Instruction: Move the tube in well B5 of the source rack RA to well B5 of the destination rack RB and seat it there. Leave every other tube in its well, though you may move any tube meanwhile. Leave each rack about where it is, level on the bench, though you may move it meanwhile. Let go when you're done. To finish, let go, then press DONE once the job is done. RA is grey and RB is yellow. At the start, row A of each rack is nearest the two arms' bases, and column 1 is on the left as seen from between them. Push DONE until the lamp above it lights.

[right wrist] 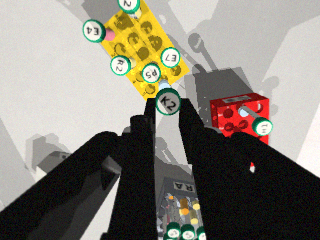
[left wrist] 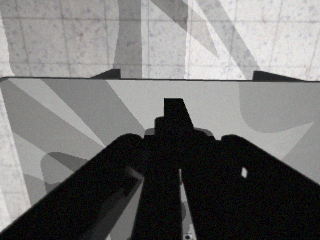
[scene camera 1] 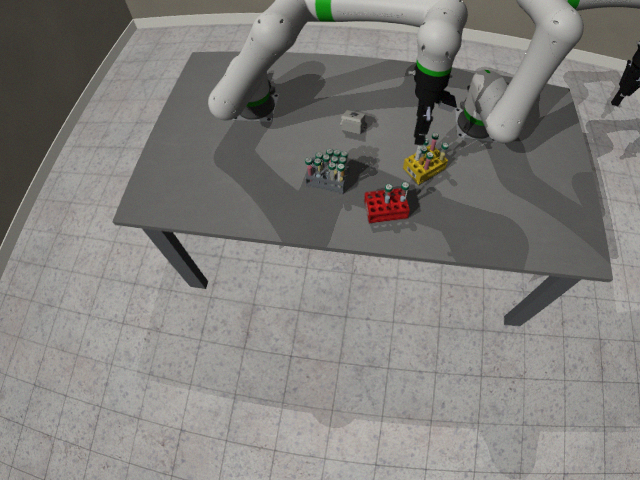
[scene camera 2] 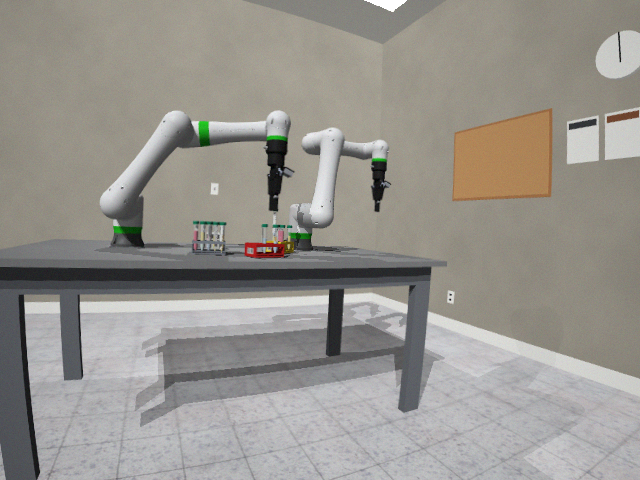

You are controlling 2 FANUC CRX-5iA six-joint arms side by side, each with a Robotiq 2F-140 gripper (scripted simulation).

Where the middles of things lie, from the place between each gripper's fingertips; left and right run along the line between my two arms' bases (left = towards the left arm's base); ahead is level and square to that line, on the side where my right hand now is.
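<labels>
I see the red rack (scene camera 1: 382, 214) 190 mm below my right hand (scene camera 1: 418, 140), 150 mm ahead of it and 80 mm to the right of it.
My left hand is 240 mm above the red rack, and it is also 420 mm short of it and 840 mm to the left of it.
</labels>
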